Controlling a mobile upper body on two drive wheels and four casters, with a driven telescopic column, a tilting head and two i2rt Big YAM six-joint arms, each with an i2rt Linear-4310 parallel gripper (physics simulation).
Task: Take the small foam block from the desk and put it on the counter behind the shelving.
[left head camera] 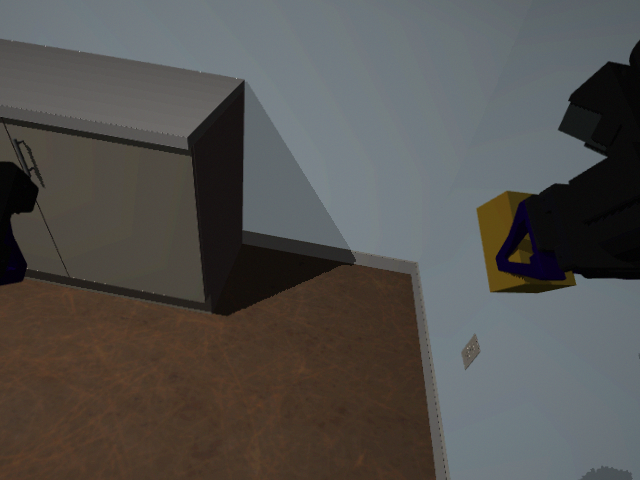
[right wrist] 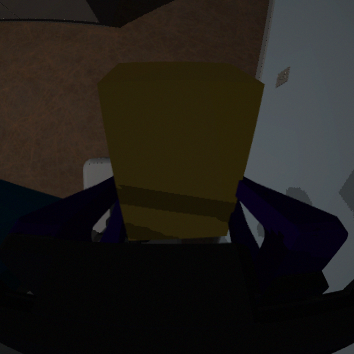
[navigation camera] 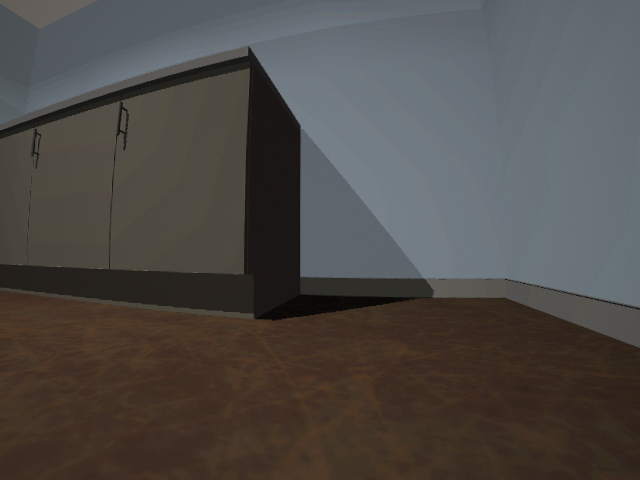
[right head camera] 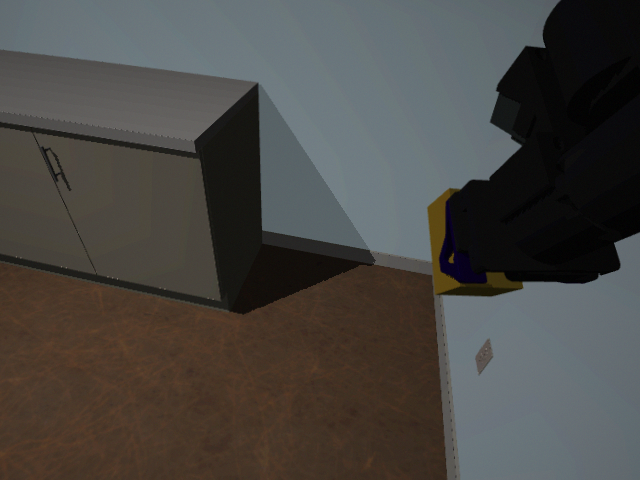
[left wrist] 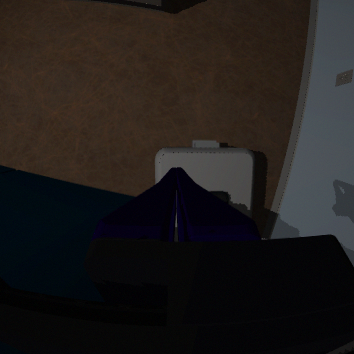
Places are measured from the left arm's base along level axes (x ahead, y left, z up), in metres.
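Where they show: left gripper, fingertip midpoint: (left head camera: pixel 21 273) (left wrist: pixel 175 175); right gripper, fingertip midpoint: (left head camera: pixel 524 264) (right wrist: pixel 177 177) (right head camera: pixel 472 265).
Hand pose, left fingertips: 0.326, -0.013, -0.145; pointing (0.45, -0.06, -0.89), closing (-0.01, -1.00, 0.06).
Things, the pixels of their top centre, and the offset from my left fingertips, as dx, dy, dz. Level surfaces: height alone.
- yellow foam block, top centre: (right wrist: pixel 177 156) (right head camera: pixel 489 205) (left head camera: pixel 547 207) +0.030, -0.438, +0.068
- brown floor, surface height: dz -1.161
- socket plate, top centre: (right head camera: pixel 490 346) (left head camera: pixel 477 342) (right wrist: pixel 288 72) (left wrist: pixel 351 74) +0.385, -0.916, -0.704
A yellow foam block (left head camera: pixel 493 248) (right head camera: pixel 439 242) (right wrist: pixel 182 135) is held in the air between the fingers of my right gripper (right wrist: pixel 177 177), at the right of both head views, in front of the pale wall. My left gripper (left wrist: pixel 175 175) is shut and empty in the left wrist view; part of it shows at the left edge of the left head view. The counter (left head camera: pixel 118 98) (right head camera: pixel 129 98) (navigation camera: pixel 206 60) has a grey top and beige doors and stands against the back wall at the left. The held block is apart from it, to its right. The desk and the shelving do not show.
The robot's white base (left wrist: pixel 210 165) (right wrist: pixel 97 172) stands on the brown floor (left head camera: pixel 258 387) (navigation camera: pixel 336 403). A dark blue surface (left wrist: pixel 50 225) lies at its left in the left wrist view. The right wall has a socket plate (left head camera: pixel 470 351) (right head camera: pixel 483 356). A baseboard (navigation camera: pixel 467 287) runs along the walls.
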